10 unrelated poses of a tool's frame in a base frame.
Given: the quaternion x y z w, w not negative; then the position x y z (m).
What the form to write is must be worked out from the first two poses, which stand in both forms.
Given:
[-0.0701, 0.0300, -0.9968, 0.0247, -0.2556, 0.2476, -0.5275]
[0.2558, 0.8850, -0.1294, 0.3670, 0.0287, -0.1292, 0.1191]
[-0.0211, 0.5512, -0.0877, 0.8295, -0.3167, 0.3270, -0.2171]
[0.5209, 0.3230, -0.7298, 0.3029, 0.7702, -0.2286, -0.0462]
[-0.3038, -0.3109, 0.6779, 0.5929, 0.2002, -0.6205, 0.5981]
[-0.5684, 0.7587, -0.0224, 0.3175, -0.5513, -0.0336, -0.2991]
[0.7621, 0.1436, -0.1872, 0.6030, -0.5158, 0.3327, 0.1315]
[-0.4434, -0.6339, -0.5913, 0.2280, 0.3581, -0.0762, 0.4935]
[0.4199, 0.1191, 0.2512, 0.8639, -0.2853, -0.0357, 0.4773]
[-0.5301, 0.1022, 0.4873, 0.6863, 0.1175, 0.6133, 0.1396]
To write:
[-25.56, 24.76, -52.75, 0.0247, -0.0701, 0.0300, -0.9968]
[2.87, -12.92, 11.91, 0.3670, 0.2558, 0.8850, -0.1294]
[-31.67, 32.70, -21.71, 0.8295, -0.0211, 0.5512, -0.0877]
[77.02, -22.86, -4.62, 0.3029, 0.5209, 0.3230, -0.7298]
[20.02, -62.05, 59.81, 0.5929, -0.3038, -0.3109, 0.6779]
[-55.13, -3.36, -29.91, 0.3175, -0.5684, 0.7587, -0.0224]
[-51.58, 33.27, 13.15, 0.6030, 0.7621, 0.1436, -0.1872]
[35.81, -7.62, 49.35, 0.2280, -0.4434, -0.6339, -0.5913]
[-28.53, -3.57, 47.73, 0.8639, 0.4199, 0.1191, 0.2512]
[11.75, 61.33, 13.96, 0.6863, -0.5301, 0.1022, 0.4873]

